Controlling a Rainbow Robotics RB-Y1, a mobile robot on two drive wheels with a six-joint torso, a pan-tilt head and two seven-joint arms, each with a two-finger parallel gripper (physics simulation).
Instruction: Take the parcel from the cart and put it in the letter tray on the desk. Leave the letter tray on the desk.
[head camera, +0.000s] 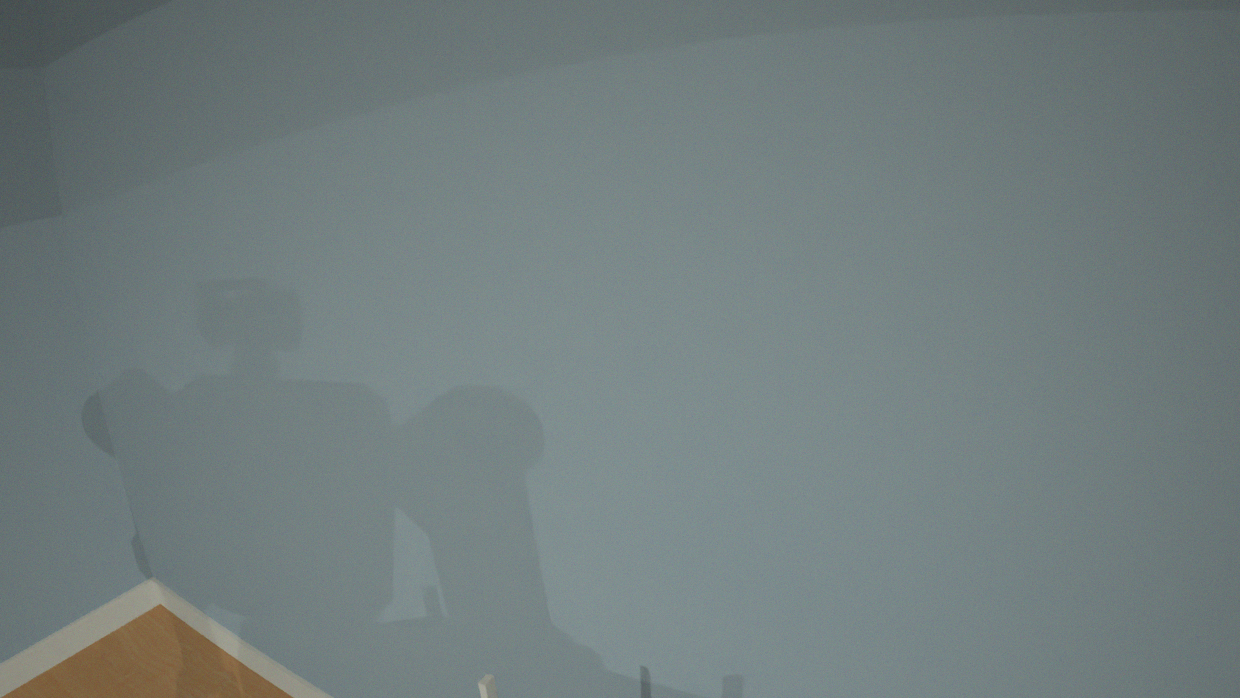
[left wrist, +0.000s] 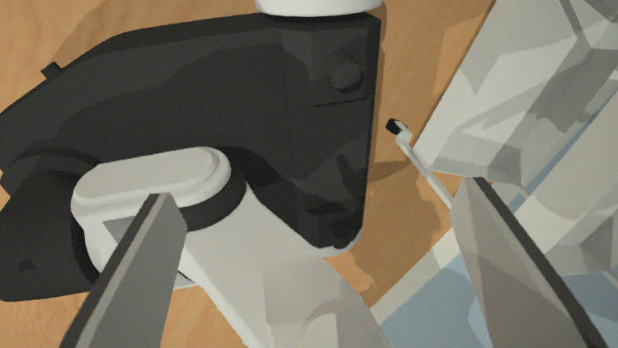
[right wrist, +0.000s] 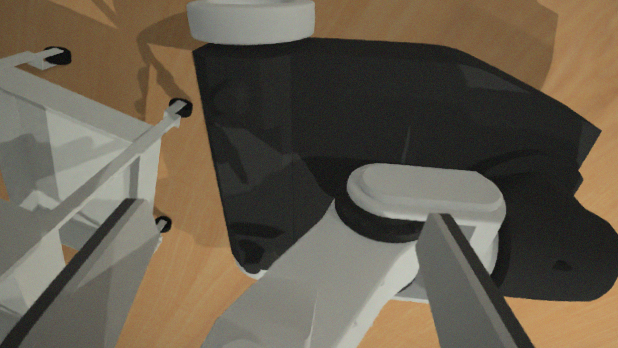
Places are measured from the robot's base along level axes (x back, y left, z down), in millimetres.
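Where they show: left gripper, between the fingertips: (left wrist: 316, 204); right gripper, between the fingertips: (right wrist: 288, 224).
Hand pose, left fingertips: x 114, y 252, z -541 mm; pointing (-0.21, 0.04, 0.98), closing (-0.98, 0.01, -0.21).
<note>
After its pixels a point has its place.
The white cart (left wrist: 467, 115) @(x -319, y 9, z -133 mm) (right wrist: 85, 105) @(x -330, y -117, z -155 mm) shows in part at the upper right of the left wrist view and at the left of the right wrist view, where several of its black casters show. The head view has a white post tip (head camera: 487, 685) @(x -656, y 215, z -777 mm) at its bottom edge, apparently the cart's. My left gripper (left wrist: 316, 204) @(x 114, y 252, z -541 mm) is open, with one fingertip overlapping the cart's outline in its view. My right gripper (right wrist: 288, 224) @(x 145, y -251, z -537 mm) is open, with its left finger overlapping the cart's outline. Both are empty. The parcel, the letter tray and the desk do not show.
A blue-grey wall (head camera: 867, 346) @(x -761, y -213, z -1148 mm) fills most of the head view, with my shadow on it. A white baseboard (head camera: 78, 619) @(x -1509, y 1684, z -91 mm) meets at a corner above the wood floor (head camera: 147, 663) @(x -1464, y 1437, z 0 mm) at lower left. My dark base (left wrist: 225, 100) @(x 168, y 130, z -169 mm) (right wrist: 375, 100) @(x 205, y -163, z -169 mm) stands between the arms.
</note>
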